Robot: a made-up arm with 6 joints. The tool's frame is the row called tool.
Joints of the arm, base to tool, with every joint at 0 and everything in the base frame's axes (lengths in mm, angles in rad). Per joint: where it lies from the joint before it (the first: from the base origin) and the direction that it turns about. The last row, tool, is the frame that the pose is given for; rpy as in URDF.
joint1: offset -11.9 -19.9 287.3 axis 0 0 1
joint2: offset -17.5 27.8 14 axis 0 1 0
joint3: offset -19.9 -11.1 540.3 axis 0 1 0
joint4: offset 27.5 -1.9 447.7 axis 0 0 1
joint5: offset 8.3 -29.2 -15.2 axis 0 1 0
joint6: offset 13.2 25.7 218.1 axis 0 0 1
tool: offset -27 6.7 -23.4 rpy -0.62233 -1.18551 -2.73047
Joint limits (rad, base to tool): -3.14..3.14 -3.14..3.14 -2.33..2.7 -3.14..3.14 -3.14..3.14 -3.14..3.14
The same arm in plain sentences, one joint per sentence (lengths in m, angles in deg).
The arm has six revolute joints in a row. What follows holds with every joint at zero, and every direction is one of the base frame's. The first joint lies 0.0119 m along -x and 0.0199 m along -y and 0.2873 m along +z from the base frame's origin and turns about +z, from -179.91 to 179.91 deg. The second joint lies 0.0175 m along -x and 0.0278 m along +y and 0.014 m along +z from the first joint and turns about +y, from -179.91 to 179.91 deg. The third joint lies 0.0199 m along -x and 0.0111 m along -y and 0.5403 m along +z from the second joint and turns about +y, from -133.5 to 154.7 deg. The fourth joint lies 0.0275 m along +x and 0.0019 m along -y and 0.4477 m along +z from the third joint and turns about +z, from -179.91 to 179.91 deg. The fifth joint lies 0.0083 m along +x and 0.0292 m along -y and 0.0152 m along -z from the fourth joint and turns about +y, from -179.91 to 179.91 deg. The sixth joint lies 0.0132 m along +x and 0.0257 m along +y and 0.2181 m along +z from the fifth joint and turns about +z, from -179.91 to 179.91 deg. The tool frame, which is the frame that the pose is given for, lies 0.027 m along -x and 0.0067 m along +y and 0.0234 m along -z from the sixth joint; its axes are the base frame's turned by roll -35.66, pitch -67.92 and yaw -156.44 deg (as in URDF: about the fixed x, then y, then z).
